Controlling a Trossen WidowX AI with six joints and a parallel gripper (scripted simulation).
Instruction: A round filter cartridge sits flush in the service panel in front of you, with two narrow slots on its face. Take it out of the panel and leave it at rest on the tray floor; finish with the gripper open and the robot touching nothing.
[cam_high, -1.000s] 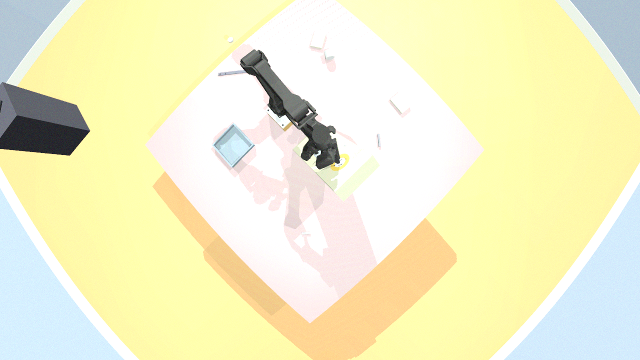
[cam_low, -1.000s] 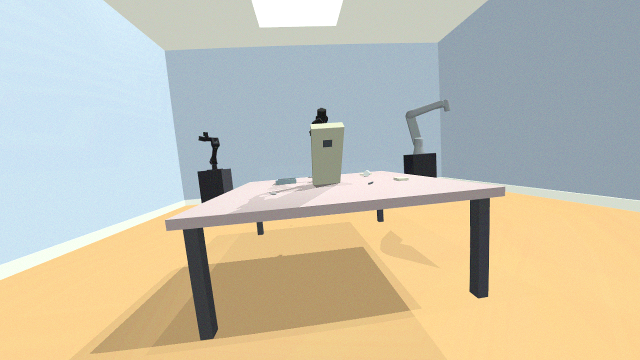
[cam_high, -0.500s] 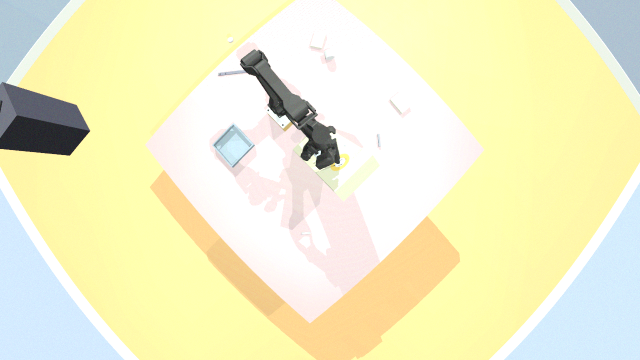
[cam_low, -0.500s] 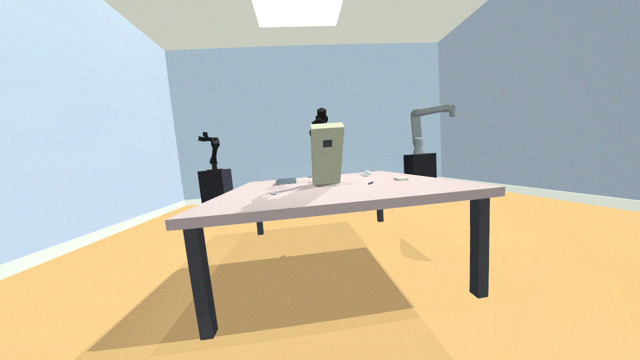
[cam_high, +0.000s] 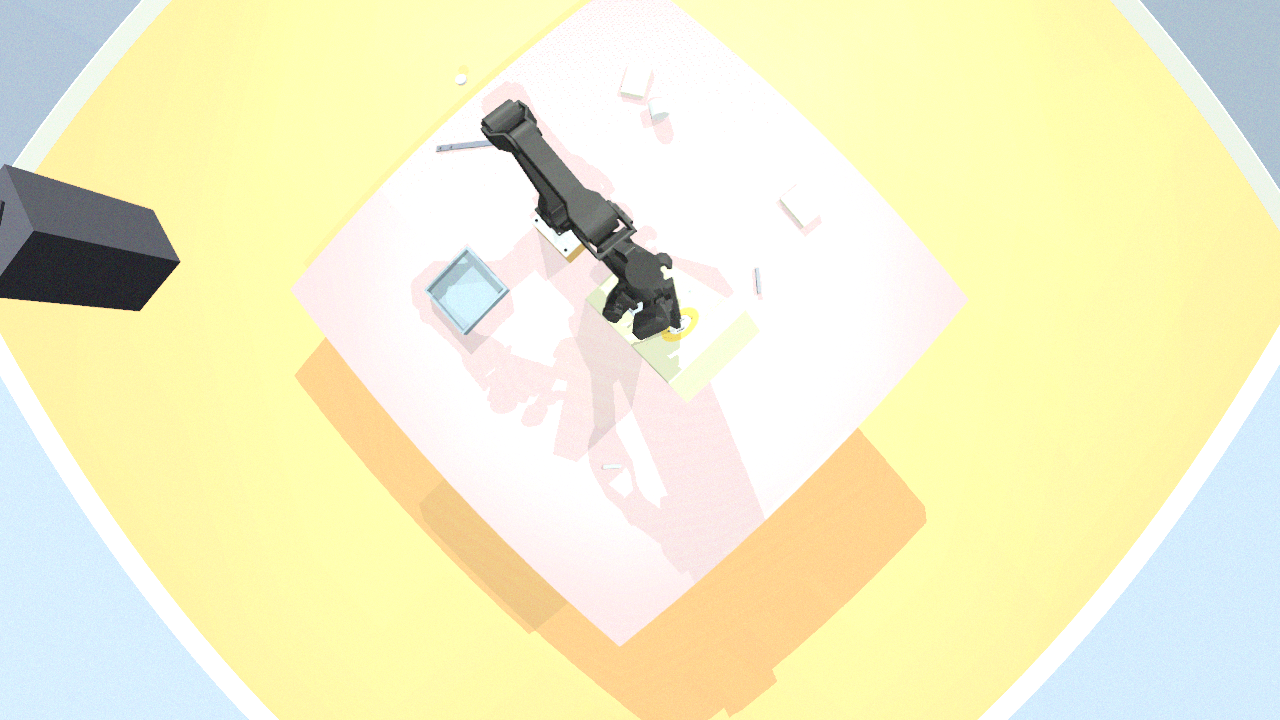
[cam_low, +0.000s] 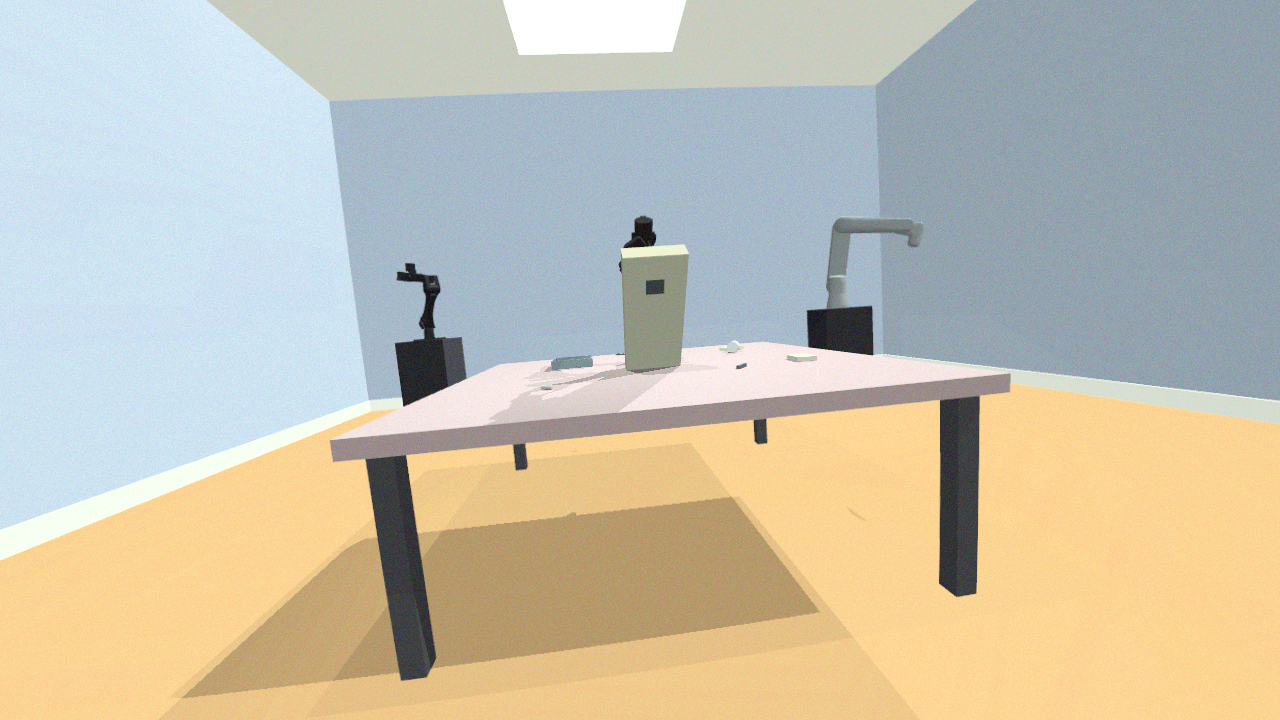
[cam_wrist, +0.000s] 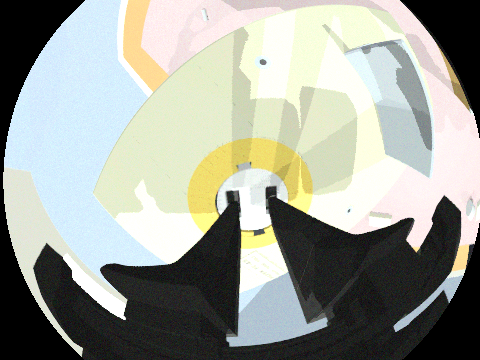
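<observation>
Now: the round white filter cartridge 2 cm ahead of my gripper tip and 1 cm below it. Also, from my gripper tip: light blue tray: 39 cm behind, 31 cm to the right, 27 cm below.
</observation>
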